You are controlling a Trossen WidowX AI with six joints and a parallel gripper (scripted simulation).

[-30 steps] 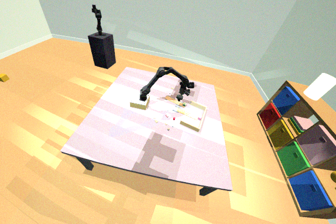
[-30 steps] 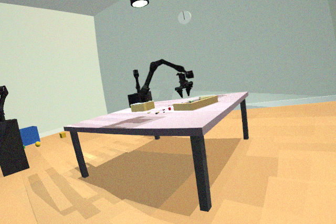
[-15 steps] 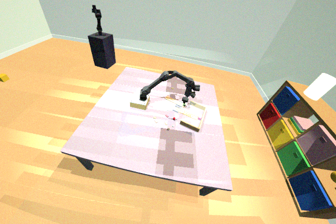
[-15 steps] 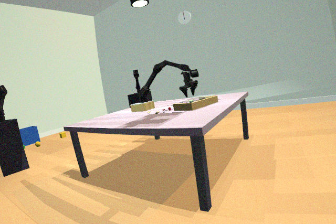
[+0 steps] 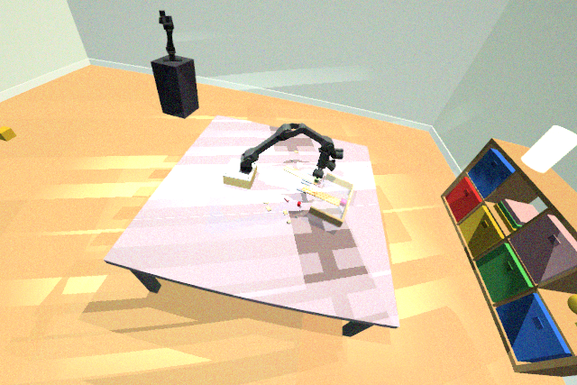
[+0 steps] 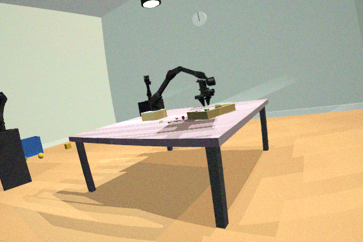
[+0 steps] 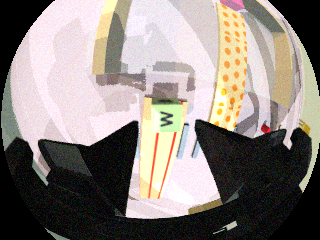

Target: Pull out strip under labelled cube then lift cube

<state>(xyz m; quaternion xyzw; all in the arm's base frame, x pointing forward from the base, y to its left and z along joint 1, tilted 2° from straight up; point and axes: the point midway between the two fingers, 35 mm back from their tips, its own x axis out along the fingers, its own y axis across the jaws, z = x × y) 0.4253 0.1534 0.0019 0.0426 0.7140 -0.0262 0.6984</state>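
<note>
Now: gripper tip 5 cm short of the orange-dotted strip, 11 cm to the left of it and 5 cm above it. Round my gripper tip: small red piece 7 cm behind, 23 cm to the right, 4 cm below.
</note>
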